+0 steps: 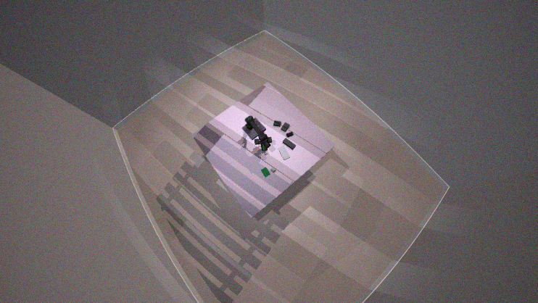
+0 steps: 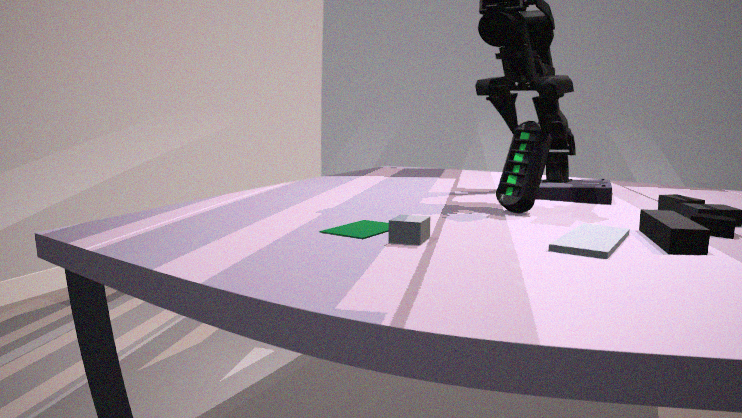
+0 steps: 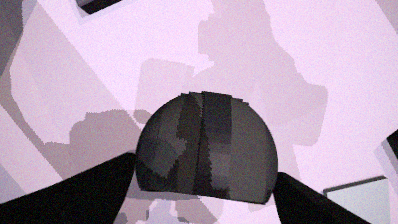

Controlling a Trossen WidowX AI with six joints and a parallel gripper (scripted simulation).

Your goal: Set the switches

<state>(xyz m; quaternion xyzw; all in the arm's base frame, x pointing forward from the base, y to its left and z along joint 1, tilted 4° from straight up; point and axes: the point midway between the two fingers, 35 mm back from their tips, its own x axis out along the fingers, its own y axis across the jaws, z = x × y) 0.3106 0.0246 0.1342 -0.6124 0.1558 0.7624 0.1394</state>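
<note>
My gripper tip is 280 mm short of the flat green plate, 150 mm to the left of it and 130 mm above it. Also, from my gripper tip: grey cube 300 mm ahead, 120 mm below, 60 mm to the right; light grey slab 190 mm ahead, 150 mm to the left, 130 mm below.
</note>
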